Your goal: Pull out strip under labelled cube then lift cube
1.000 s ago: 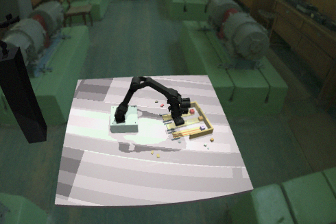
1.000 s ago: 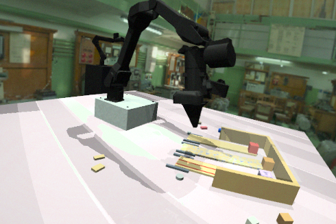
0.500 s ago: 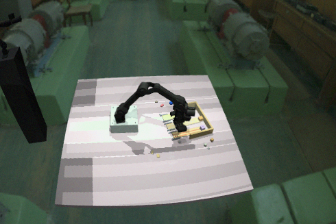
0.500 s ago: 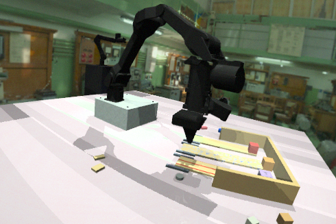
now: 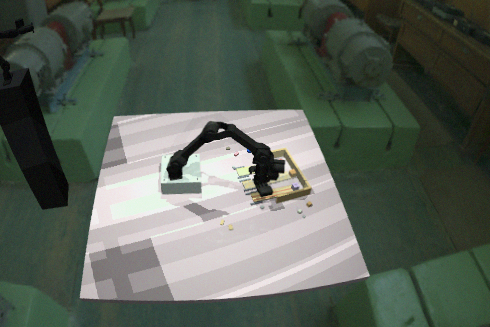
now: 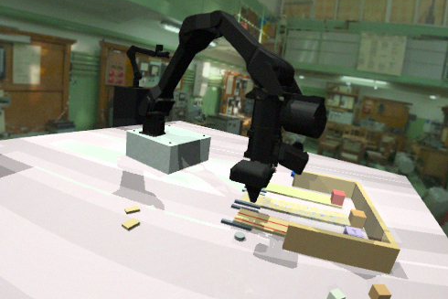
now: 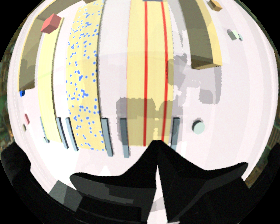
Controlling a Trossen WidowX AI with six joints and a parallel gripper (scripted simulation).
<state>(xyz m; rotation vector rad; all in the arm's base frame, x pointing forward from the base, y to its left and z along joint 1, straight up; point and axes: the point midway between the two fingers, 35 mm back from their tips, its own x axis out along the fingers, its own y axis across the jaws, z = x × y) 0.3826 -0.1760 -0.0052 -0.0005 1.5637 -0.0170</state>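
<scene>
Right now the red-lined strip is 100 mm ahead of my gripper tip and 40 mm below it. Round my gripper tip: small disc 70 mm to the right, 40 mm below; then cube 210 mm ahead, 30 mm below.
</scene>
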